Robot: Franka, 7 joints.
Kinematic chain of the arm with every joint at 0, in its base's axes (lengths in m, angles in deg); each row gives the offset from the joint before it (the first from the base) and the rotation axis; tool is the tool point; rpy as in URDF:
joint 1: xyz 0 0 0.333 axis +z
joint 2: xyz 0 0 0 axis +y
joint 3: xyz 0 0 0.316 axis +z
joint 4: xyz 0.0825 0 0 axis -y
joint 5: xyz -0.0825 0 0.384 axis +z
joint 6: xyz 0 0 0 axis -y
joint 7: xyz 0.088 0 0 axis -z
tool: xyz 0 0 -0.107 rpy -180 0 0
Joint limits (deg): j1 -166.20..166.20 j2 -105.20..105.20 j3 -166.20..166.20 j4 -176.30..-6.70 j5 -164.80..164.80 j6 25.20..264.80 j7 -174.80..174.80
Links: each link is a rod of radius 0.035 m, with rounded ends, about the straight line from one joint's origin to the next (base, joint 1, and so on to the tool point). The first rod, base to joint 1, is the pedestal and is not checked.
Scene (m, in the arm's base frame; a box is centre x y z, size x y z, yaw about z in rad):
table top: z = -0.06
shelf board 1: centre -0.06 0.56 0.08 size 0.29 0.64 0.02 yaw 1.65
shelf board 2: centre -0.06 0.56 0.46 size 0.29 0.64 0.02 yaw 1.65
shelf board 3: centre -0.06 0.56 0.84 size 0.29 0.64 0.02 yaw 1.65
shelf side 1: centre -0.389 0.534 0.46 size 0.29 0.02 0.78 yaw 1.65
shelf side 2: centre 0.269 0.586 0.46 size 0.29 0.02 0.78 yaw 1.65
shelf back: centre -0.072 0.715 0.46 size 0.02 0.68 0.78 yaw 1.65
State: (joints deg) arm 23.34 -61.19 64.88 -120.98 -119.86 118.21 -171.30
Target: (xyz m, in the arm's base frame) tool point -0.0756 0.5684 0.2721
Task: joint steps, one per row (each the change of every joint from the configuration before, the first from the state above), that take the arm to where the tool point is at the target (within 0.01 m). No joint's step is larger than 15 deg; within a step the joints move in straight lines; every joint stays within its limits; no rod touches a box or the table.
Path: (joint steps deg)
1: 11.96 -14.61 -6.84 -14.61 3.41 -4.76 0.00
2: 11.95 -14.61 -6.84 -14.62 3.41 -4.75 0.00
3: -0.71 4.07 12.06 -5.40 -0.85 4.38 0.00
4: -0.71 4.07 12.06 -5.40 -0.85 4.38 0.00
5: -0.72 4.08 12.07 -5.41 -0.84 4.39 0.00
6: -0.71 4.07 12.06 -5.40 -0.85 4.38 0.00
7: -12.35 -0.12 0.63 11.86 -1.21 0.38 0.00
8: -12.35 -0.12 0.64 11.86 -1.20 0.37 0.00
9: -12.35 -0.12 0.63 11.86 -1.20 0.37 0.00
10: -12.35 -0.12 0.63 11.87 -1.21 0.38 0.00

